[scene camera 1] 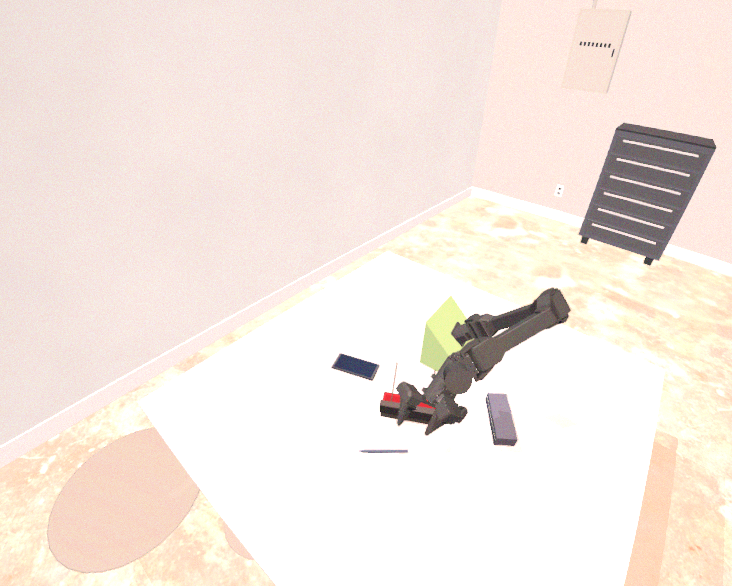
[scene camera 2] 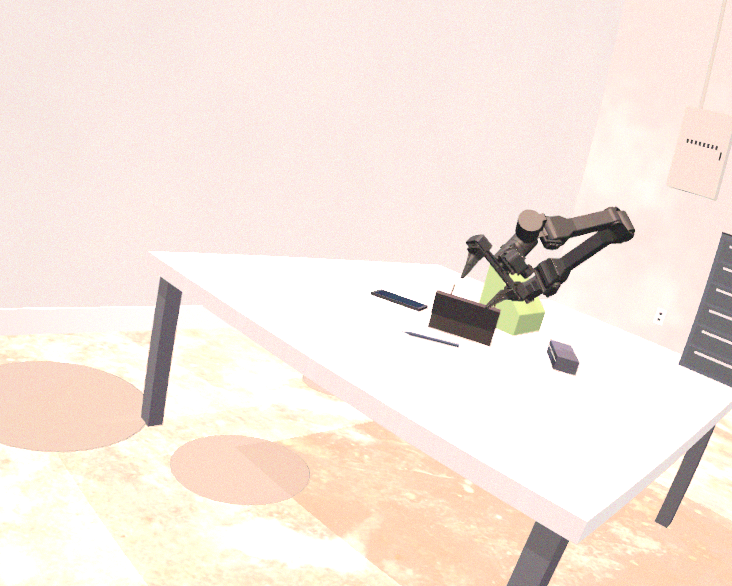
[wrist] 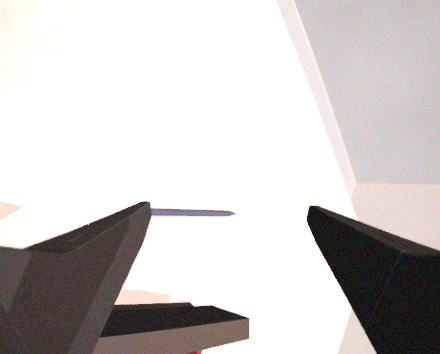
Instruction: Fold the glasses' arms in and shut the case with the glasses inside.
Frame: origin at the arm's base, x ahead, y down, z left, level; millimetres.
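Where they show: gripper, fingertip midpoint: (scene camera 1: 412,430) (scene camera 2: 473,293) (wrist: 230,211); arm's base at its link origin: (scene camera 1: 459,334).
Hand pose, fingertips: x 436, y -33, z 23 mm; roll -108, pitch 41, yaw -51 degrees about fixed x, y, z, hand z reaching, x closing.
Things, the pixels of their top centre, and the offset from my fingertips. "*": a spot on its surface instead.
- dark glasses case at a spot on its surface: (scene camera 2: 463,317) * dx -89, dy +84, dz -45 mm
- pen at its top centre: (wrist: 200,213) (scene camera 2: 430,336) (scene camera 1: 382,450) dx +17, dy +130, dz -66 mm
- phone at its top centre: (scene camera 2: 399,298) (scene camera 1: 355,365) dx -208, dy +132, dz -297 mm
- purple-grey box at its top centre: (scene camera 2: 564,350) (scene camera 1: 502,414) dx -246, dy +105, dz +189 mm
The dark glasses case (scene camera 1: 390,409) (scene camera 2: 463,317) stands open on the table, its lid upright; red lining shows in scene camera 1. In the wrist view the edge of the case (wrist: 200,336) shows at the bottom. One thin arm of the glasses (scene camera 1: 394,380) (scene camera 2: 452,289) sticks up above the case, unfolded; the rest of the glasses is hidden. My gripper (scene camera 1: 413,427) (scene camera 2: 475,290) (wrist: 230,211) is open and empty. Its fingers are spread above the case, one tip close to the lid's upper right corner in scene camera 2. Whether it touches the lid is unclear.
A pen (scene camera 1: 384,451) (scene camera 2: 432,339) (wrist: 192,212) lies in front of the case. A phone (scene camera 1: 355,366) (scene camera 2: 398,299) lies to the left. A green block (scene camera 1: 434,348) (scene camera 2: 520,320) stands behind, close to the arm. A purple-grey box (scene camera 1: 501,418) (scene camera 2: 562,357) lies to the right.
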